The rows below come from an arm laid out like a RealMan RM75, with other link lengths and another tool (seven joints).
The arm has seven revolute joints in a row. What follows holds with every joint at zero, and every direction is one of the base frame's. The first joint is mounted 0.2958 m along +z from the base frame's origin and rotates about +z. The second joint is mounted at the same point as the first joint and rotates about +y. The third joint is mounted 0.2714 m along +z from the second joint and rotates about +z. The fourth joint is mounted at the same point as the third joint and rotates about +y. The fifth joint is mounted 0.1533 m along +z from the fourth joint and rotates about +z. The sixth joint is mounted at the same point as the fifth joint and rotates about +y. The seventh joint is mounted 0.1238 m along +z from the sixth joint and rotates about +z. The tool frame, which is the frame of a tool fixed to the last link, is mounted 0.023 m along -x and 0.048 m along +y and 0.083 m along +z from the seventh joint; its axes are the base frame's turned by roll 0, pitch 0 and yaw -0.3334 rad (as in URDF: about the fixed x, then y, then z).
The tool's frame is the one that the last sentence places.
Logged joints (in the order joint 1, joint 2, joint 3, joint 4, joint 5, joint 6, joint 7), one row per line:
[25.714 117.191 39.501 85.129 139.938 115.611 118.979]
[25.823 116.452 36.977 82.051 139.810 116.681 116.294]
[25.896 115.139 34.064 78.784 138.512 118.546 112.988]
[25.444 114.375 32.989 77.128 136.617 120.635 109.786]
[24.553 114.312 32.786 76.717 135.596 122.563 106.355]
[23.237 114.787 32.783 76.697 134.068 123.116 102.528]
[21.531 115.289 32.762 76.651 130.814 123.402 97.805]
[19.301 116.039 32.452 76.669 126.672 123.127 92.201]
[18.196 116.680 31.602 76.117 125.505 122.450 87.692]
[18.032 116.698 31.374 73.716 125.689 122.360 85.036]
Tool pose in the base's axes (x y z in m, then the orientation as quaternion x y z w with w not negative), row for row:
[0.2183 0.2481 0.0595 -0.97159 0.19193 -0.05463 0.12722]
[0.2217 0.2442 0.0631 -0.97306 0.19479 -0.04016 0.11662]
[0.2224 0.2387 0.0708 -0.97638 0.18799 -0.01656 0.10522]
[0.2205 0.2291 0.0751 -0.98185 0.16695 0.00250 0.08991]
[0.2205 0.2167 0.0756 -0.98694 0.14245 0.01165 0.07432]
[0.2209 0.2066 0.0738 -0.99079 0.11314 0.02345 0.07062]
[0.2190 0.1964 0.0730 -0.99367 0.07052 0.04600 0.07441]
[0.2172 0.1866 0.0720 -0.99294 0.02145 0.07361 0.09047]
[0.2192 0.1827 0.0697 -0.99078 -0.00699 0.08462 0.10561]
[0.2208 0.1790 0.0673 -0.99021 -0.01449 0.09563 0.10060]
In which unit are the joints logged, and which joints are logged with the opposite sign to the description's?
The joints are logged in degrees. Opposite sign: joint 3, joint 4, joint 5, joint 6.
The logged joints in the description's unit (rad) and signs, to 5 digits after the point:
[0.44879 2.04537 -0.68942 -1.48578 -2.44238 -2.01779 2.07658]
[0.45070 2.03247 -0.64537 -1.43206 -2.44014 -2.03647 2.02971]
[0.45197 2.00955 -0.59453 -1.37504 -2.41749 -2.06902 1.97201]
[0.44408 1.99622 -0.57577 -1.34614 -2.38442 -2.10548 1.91613]
[0.42853 1.99512 -0.57222 -1.33896 -2.36660 -2.13913 1.85624]
[0.40556 2.00341 -0.57217 -1.33862 -2.33993 -2.14878 1.78945]
[0.37579 2.01217 -0.57180 -1.33781 -2.28314 -2.15377 1.70702]
[0.33687 2.02526 -0.56639 -1.33813 -2.21084 -2.14897 1.60921]
[0.31758 2.03645 -0.55156 -1.32849 -2.19048 -2.13716 1.53051]
[0.31472 2.03676 -0.54758 -1.28659 -2.19369 -2.13558 1.48416]

